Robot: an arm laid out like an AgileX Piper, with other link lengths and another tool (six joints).
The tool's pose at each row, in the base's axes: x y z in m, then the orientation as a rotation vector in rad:
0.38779 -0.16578 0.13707 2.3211 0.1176 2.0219
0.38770 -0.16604 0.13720 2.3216 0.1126 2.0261
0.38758 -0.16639 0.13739 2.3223 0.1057 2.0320
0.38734 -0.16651 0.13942 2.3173 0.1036 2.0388
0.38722 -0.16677 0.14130 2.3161 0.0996 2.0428
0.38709 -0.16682 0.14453 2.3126 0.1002 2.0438
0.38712 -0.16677 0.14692 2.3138 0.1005 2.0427
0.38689 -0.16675 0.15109 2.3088 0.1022 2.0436
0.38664 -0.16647 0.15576 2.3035 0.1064 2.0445
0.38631 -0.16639 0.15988 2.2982 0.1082 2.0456
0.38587 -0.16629 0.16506 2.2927 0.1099 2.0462
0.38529 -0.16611 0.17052 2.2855 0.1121 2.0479
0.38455 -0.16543 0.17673 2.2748 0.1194 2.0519
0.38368 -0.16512 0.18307 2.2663 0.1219 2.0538
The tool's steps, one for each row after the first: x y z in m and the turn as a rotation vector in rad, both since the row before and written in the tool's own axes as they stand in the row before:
0.00009 0.00027 -0.00011 0.0000 0.0018 0.0044
0.00014 0.00036 -0.00015 0.0000 0.0026 0.0062
0.00196 0.00029 -0.00051 -0.0006 0.0054 0.0015
0.00182 0.00042 -0.00036 -0.0006 0.0024 0.0030
0.00317 0.00031 -0.00053 -0.0013 0.0019 -0.0016
0.00237 0.00015 -0.00026 0.0003 -0.0010 0.0000
0.00410 0.00032 -0.00075 -0.0017 0.0025 -0.0029
0.00461 0.00012 -0.00082 -0.0007 0.0027 -0.0042
0.00404 0.00029 -0.00082 -0.0017 0.0027 -0.0030
0.00508 0.00038 -0.00104 -0.0021 0.0026 -0.0033
0.00535 0.00035 -0.00119 -0.0023 0.0038 -0.0039
0.00613 -0.00005 -0.00142 -0.0008 0.0066 -0.0070
0.00621 0.00037 -0.00152 -0.0027 0.0045 -0.0046

